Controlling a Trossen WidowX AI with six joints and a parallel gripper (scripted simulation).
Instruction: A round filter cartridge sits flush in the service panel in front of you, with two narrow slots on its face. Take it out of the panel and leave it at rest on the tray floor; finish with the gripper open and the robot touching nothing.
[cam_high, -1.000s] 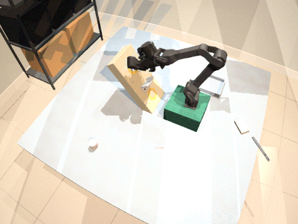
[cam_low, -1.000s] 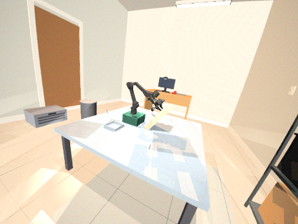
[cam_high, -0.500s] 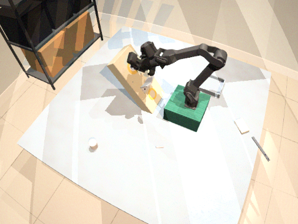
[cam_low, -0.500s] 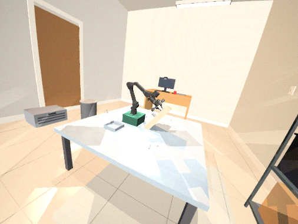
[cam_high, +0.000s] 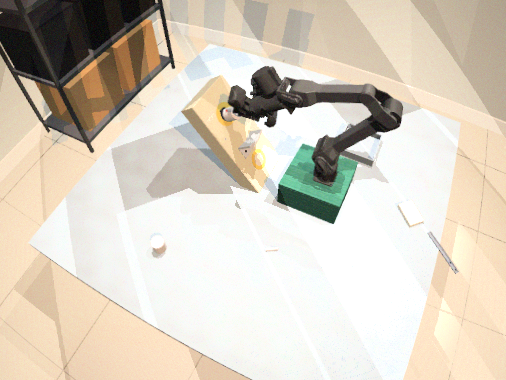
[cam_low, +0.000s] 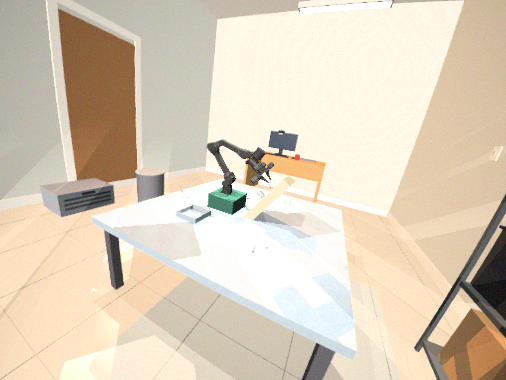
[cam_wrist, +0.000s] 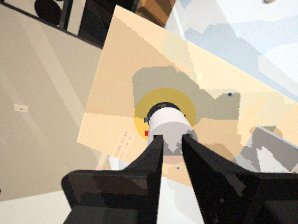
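The cream service panel lies 110 mm below my gripper tip and 10 mm ahead of it. Also, from my gripper tip: round filter cartridge 10 mm below, 10 mm ahead; then flat card 640 mm behind, 250 mm below, 40 mm to the right; then tray 390 mm behind, 270 mm to the right, 250 mm below.
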